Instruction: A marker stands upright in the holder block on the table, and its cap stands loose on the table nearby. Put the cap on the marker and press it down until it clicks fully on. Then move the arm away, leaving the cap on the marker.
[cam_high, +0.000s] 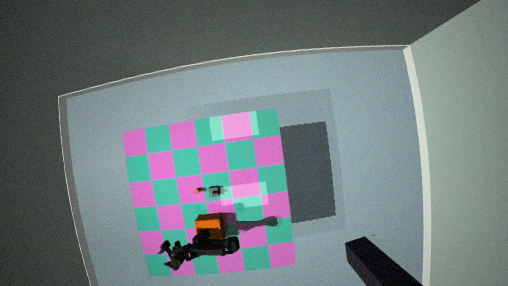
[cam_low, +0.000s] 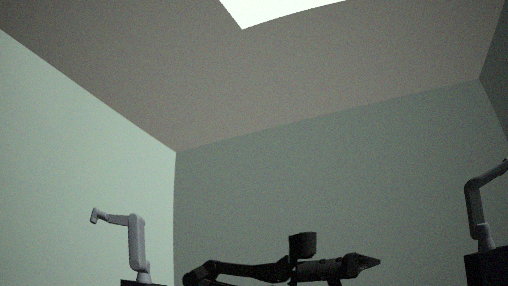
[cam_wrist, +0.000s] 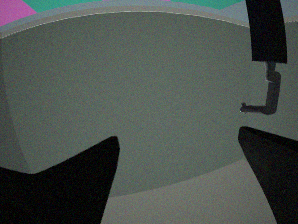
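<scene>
Now: the orange cap 340 mm ahead of my gripper tip, 250 mm to the right of it and 250 mm below it. From my gripper tip the other things lie so: grey holder block (380 mm to the right, 300 mm ahead, 260 mm below).
</scene>
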